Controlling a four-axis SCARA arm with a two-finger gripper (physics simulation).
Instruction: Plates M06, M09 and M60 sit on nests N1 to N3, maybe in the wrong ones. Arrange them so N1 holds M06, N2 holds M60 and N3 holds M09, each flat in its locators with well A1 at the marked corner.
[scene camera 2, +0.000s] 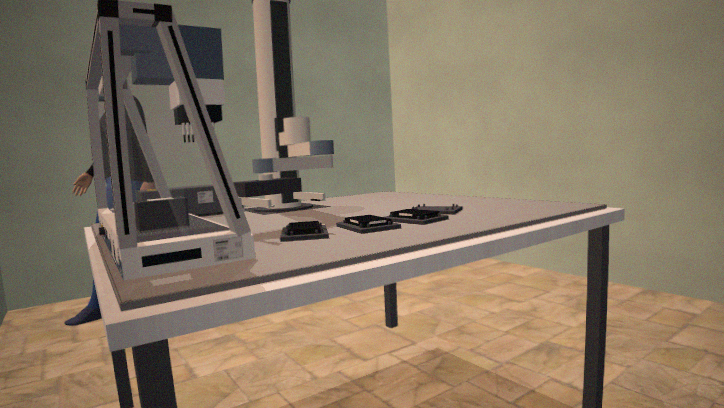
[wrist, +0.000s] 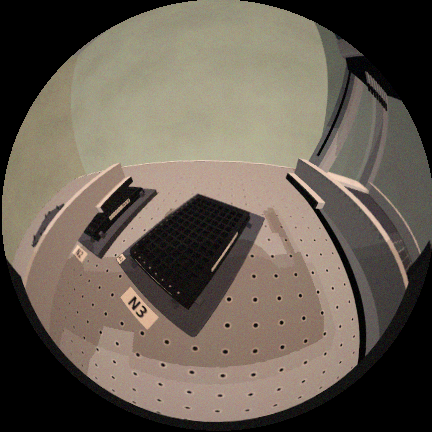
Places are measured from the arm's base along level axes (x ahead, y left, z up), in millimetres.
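Where they show: gripper, fingertip midpoint: (scene camera 2: 298, 200) (wrist: 206, 163).
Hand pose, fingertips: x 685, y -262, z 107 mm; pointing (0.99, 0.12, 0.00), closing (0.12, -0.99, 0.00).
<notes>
After its pixels a point has its place.
My gripper (scene camera 2: 289, 199) @(x 685, y -262, z 107 mm) (wrist: 206, 163) @(x 685, y -262, z 107 mm) is open and empty, above the table behind the nests. In the wrist view, a black plate (wrist: 187, 245) @(x 653, y -244, z 39 mm) (scene camera 2: 303, 226) @(x 694, y -256, z 39 mm) sits on nest N3 (wrist: 195, 327) @(x 583, y -262, z 25 mm) (scene camera 2: 303, 236) @(x 744, y -283, z 22 mm), between and beyond the fingers. The A1 tag is at the nest's left corner; the well letters are unreadable. Another black plate (wrist: 102, 219) @(x 674, y -98, z 40 mm) (scene camera 2: 367, 217) @(x 698, y -55, z 39 mm) sits on nest N2 (wrist: 112, 245) (scene camera 2: 368, 230), partly behind the left finger. A third plate (scene camera 2: 417, 212) @(x 739, y 97, z 38 mm) sits on the nest beyond N2. The farthest nest, N1 (scene camera 2: 448, 208) @(x 674, y 293, z 25 mm), shows bare pins. Plate numbers are unreadable.
A tall gantry machine (scene camera 2: 187, 255) @(x 850, y -587, z 41 mm) stands at the near left of the table (scene camera 2: 531, 207) @(x 833, y 530, z 13 mm). The arm's column (scene camera 2: 265, 76) @(x 43, y -61, z 552 mm) stands behind the nests. A person (scene camera 2: 83, 183) is partly hidden behind the gantry. The N3 tag (wrist: 138, 307) @(x 586, y -203, z 15 mm) lies beside its nest.
</notes>
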